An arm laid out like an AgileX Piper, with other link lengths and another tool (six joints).
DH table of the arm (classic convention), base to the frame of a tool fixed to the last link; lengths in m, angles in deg. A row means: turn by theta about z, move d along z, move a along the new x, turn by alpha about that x. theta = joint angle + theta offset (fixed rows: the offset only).
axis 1: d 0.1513; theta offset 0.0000; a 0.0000; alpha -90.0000
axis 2: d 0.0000; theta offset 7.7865; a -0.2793; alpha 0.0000
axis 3: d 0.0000; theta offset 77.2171; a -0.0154; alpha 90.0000
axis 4: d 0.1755; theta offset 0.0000; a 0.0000; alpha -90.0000
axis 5: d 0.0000; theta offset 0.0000; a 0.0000; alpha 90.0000
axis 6: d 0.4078; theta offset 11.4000; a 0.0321; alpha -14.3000
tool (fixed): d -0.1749; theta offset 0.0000; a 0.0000; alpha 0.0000
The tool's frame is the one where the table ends.
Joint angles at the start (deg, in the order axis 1, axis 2, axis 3, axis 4, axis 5, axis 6):
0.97 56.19 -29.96 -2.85 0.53 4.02
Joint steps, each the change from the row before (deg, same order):
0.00 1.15 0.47 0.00 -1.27 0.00
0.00 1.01 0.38 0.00 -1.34 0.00
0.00 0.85 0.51 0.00 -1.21 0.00
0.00 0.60 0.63 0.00 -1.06 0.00
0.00 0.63 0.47 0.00 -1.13 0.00
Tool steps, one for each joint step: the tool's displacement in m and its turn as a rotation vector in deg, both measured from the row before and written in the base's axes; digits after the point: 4 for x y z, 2 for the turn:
0.0029 0.0003 -0.0036 0.02 0.35 0.06
0.0030 0.0003 -0.0022 0.03 0.05 0.06
0.0021 0.0003 -0.0028 0.02 0.15 0.05
0.0010 0.0002 -0.0030 0.02 0.17 0.05
0.0016 0.0003 -0.0019 0.03 -0.03 0.05

